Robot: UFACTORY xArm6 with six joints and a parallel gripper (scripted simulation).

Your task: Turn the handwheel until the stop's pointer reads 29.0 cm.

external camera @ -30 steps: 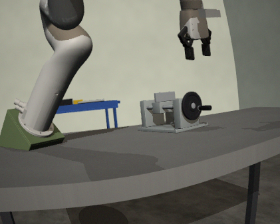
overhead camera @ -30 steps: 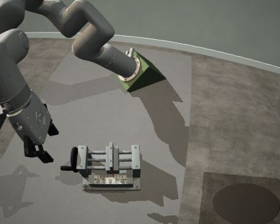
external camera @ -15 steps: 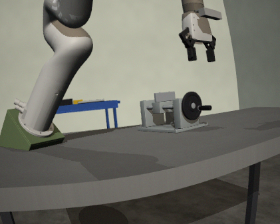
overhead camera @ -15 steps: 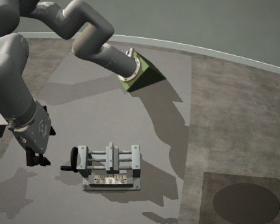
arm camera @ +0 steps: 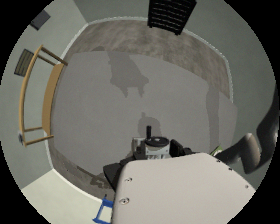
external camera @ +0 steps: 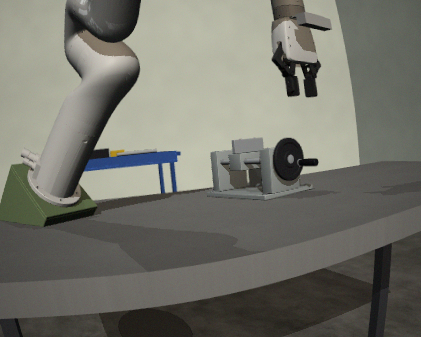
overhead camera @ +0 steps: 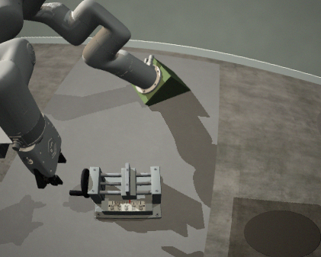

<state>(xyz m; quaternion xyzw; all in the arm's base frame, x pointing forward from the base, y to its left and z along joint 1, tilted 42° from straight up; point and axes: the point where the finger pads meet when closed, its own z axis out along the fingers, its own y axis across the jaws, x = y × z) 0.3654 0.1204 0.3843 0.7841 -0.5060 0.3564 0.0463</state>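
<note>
My gripper is now 1 cm past the black handwheel, 2 cm to the right of it and 15 cm above it. Also, from my hand: movable stop (6 cm behind, 15 cm to the left, 13 cm below).
</note>
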